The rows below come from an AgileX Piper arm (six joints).
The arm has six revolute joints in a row. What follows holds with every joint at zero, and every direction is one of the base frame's. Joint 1 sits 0.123 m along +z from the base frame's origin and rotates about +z. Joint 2 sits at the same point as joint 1 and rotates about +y. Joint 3 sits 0.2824 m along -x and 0.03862 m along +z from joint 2 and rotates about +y. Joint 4 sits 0.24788 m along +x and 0.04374 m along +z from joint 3 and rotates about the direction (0.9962, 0, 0.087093). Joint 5 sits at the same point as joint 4 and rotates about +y. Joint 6 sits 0.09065 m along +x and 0.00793 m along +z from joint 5 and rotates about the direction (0.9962, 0, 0.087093). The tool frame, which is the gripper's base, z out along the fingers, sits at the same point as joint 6; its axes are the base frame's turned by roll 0, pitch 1.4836 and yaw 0 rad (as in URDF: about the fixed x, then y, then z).
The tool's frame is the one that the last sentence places.
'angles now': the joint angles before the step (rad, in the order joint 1, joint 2, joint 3, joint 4, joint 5, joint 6). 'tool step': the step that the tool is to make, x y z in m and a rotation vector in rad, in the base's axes. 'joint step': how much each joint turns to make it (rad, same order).
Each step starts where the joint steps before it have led.
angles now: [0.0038 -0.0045 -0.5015 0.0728 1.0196 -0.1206]
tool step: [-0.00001 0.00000 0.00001 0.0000 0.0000 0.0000]
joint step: [0.0000 0.0000 -0.0001 0.0000 0.0001 0.0000]
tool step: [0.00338 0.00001 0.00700 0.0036 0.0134 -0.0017]
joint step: [0.0000 0.0386 -0.0244 0.0000 -0.0010 0.0040]
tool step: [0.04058 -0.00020 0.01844 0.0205 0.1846 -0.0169]
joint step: [0.0001 0.2698 -0.0789 -0.0043 -0.0081 0.0287]
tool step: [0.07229 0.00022 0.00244 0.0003 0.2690 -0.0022]
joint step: [0.0000 0.3895 -0.1000 0.0001 -0.0206 0.0012]
